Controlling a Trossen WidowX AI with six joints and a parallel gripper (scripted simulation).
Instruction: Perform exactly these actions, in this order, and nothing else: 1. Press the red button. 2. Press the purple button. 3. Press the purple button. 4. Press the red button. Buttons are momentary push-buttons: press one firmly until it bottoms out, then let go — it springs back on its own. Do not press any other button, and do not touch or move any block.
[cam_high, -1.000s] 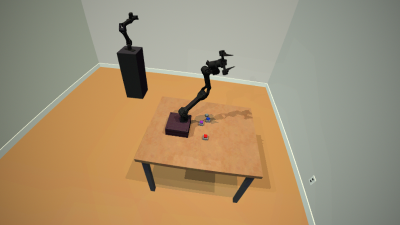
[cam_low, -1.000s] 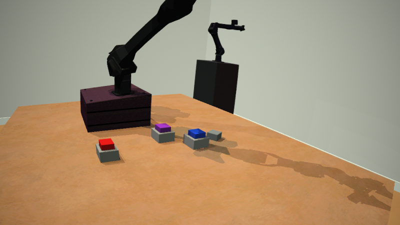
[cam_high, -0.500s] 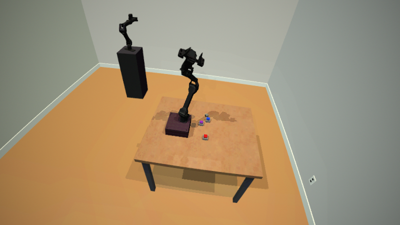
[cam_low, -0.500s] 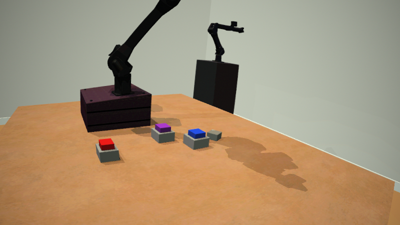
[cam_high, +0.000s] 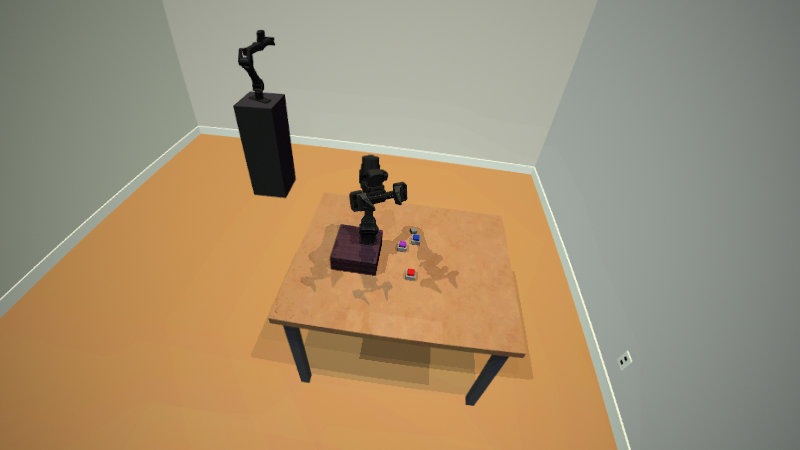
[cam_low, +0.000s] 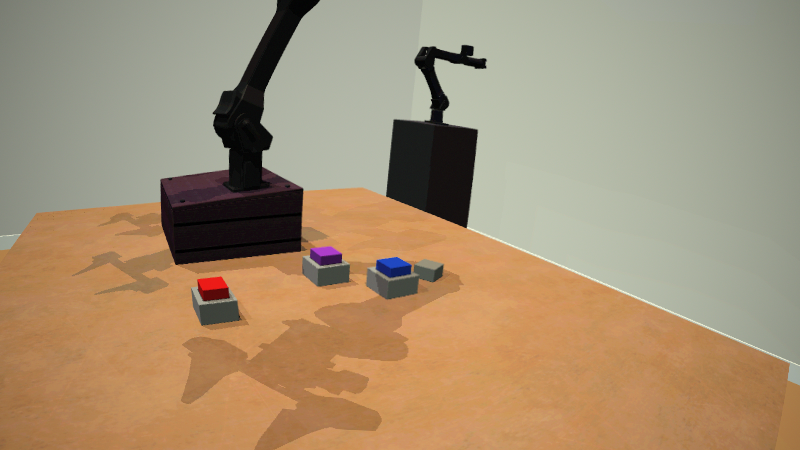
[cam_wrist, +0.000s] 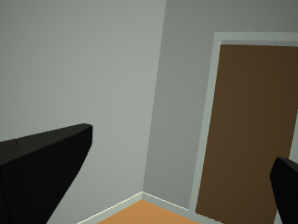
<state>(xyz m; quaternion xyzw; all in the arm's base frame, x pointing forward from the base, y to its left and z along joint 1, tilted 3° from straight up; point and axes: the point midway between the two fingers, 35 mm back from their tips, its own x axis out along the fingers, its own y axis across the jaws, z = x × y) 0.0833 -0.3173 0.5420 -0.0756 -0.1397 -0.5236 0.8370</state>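
Right now the red button is 120 mm ahead of my gripper tip, 260 mm to the left of it and 590 mm below it. Round my gripper tip: purple button (70 mm ahead, 440 mm to the left, 590 mm below); then small grey block (130 mm ahead, 570 mm to the left, 620 mm below); then blue button (140 mm ahead, 500 mm to the left, 590 mm below).
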